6 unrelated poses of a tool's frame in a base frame.
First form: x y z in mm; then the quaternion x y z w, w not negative.
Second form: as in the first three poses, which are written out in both.
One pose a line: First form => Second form
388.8 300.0 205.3 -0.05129 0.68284 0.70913 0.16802 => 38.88 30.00 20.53 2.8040 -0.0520 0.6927 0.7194
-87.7 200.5 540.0 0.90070 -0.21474 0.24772 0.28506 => -8.77 20.05 54.00 2.5635 0.9397 -0.2240 0.2584
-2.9 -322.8 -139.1 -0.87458 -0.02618 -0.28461 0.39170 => -0.29 -32.28 -13.91 2.3366 -0.9505 -0.0285 -0.3093
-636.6 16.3 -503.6 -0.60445 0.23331 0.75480 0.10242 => -63.66 1.63 -50.36 2.9364 -0.6076 0.2345 0.7588
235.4 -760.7 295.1 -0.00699 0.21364 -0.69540 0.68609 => 23.54 -76.07 29.51 1.6294 -0.0096 0.2937 -0.9559
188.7 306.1 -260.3 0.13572 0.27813 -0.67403 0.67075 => 18.87 30.61 -26.03 1.6712 0.1830 0.3750 -0.9088
